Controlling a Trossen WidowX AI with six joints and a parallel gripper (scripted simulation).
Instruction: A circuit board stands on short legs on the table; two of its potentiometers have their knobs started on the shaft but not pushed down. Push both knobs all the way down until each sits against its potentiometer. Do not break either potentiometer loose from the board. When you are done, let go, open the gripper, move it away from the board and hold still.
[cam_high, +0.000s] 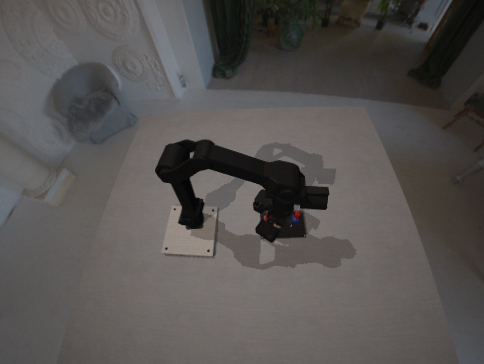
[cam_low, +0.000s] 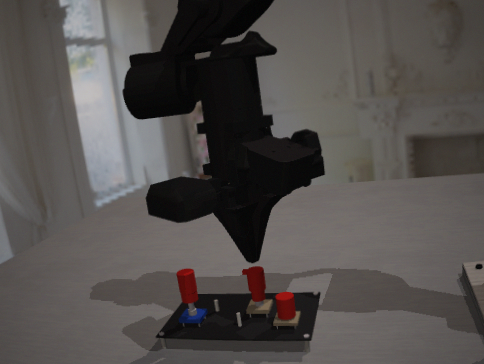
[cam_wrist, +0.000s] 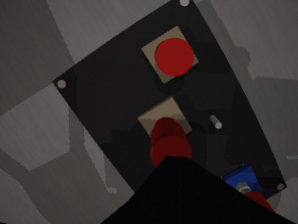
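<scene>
Right now my gripper tip is 30 mm above the tan potentiometer. Also, from my gripper tip: blue potentiometer 70 mm ahead, 30 mm below, 20 mm to the left.
</scene>
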